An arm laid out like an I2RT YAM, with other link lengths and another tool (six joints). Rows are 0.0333 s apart.
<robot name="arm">
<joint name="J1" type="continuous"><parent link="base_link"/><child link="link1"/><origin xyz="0 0 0.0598" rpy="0 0 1.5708"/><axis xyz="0 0 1"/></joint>
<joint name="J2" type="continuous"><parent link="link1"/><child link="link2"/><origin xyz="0.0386 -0.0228 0.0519" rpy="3.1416 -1.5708 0"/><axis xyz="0 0 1"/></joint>
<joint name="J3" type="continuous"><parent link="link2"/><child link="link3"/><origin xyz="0 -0.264 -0.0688" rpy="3.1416 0 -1.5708"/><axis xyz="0 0 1"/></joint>
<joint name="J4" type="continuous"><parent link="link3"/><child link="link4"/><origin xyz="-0.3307 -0.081 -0.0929" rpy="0 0 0"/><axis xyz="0 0 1"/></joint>
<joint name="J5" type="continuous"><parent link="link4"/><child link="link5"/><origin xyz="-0.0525 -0.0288 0.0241" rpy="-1.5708 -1.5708 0"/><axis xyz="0 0 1"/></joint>
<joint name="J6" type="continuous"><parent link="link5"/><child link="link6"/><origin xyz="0 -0.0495 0.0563" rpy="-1.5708 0 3.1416"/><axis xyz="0 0 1"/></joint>
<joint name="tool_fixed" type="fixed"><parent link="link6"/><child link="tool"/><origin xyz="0.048 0.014 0.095" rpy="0.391 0 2.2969"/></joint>
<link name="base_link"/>
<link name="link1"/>
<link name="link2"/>
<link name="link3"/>
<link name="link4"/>
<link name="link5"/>
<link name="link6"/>
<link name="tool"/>
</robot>
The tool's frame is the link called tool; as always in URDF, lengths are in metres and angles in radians. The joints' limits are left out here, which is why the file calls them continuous.
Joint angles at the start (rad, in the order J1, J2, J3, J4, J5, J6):
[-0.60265 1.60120 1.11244 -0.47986 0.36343 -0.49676]
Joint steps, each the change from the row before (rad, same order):
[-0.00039 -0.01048 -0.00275 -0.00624 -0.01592 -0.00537]
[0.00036 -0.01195 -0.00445 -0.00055 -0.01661 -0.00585]
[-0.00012 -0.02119 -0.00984 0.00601 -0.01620 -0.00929]
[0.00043 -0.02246 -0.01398 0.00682 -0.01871 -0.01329]
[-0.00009 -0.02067 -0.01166 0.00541 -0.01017 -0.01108]
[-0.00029 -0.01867 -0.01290 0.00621 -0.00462 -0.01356]
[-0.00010 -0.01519 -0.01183 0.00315 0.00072 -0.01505]
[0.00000 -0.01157 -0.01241 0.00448 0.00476 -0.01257]
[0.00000 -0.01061 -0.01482 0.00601 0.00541 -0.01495]
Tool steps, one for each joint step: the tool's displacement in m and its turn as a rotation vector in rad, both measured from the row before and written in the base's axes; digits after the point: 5 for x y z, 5 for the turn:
[-0.00041 0.00296 0.00256 0.00866 -0.00550 0.01278]
[0.00028 0.00300 0.00295 0.00581 -0.01007 0.01437]
[-0.00019 0.00294 0.00504 -0.00152 -0.01645 0.01646]
[-0.00085 0.00409 0.00375 -0.00020 -0.01358 0.02174]
[-0.00136 0.00260 0.00383 -0.00500 -0.01021 0.01452]
[-0.00211 0.00195 0.00239 -0.00825 -0.00426 0.01281]
[-0.00280 0.00150 0.00100 -0.00921 0.00351 0.01076]
[-0.00290 0.00091 -0.00058 -0.00935 0.00630 0.00641]
[-0.00332 0.00102 -0.00195 -0.00949 0.00953 0.00773]

